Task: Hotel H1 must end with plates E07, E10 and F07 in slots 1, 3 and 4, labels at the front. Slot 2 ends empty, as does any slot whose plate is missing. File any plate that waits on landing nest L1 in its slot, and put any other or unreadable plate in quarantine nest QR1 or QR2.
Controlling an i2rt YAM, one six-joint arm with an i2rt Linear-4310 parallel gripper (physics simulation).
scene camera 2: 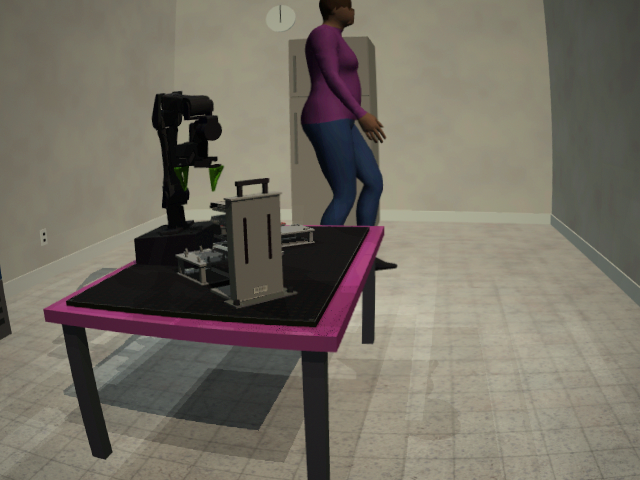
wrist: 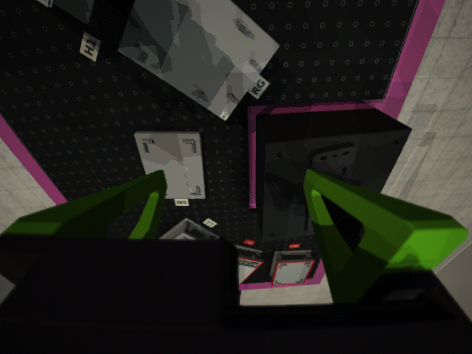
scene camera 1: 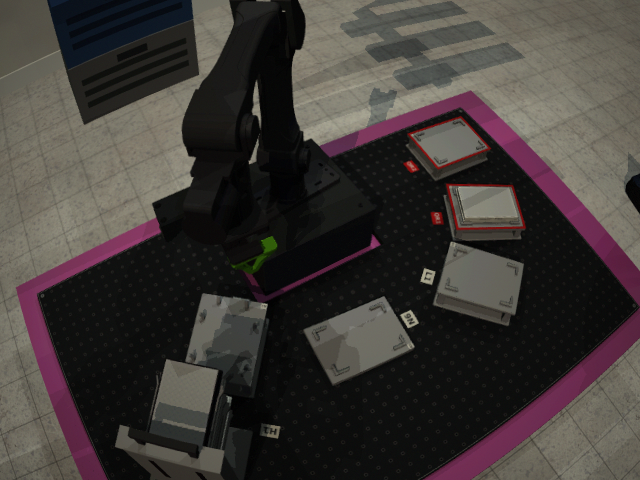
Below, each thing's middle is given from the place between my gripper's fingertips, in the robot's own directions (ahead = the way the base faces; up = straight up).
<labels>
Now: the nest N6 (scene camera 1: 352, 343) 150 mm ahead of my hand, 150 mm to the left of it and 230 mm below it.
</labels>
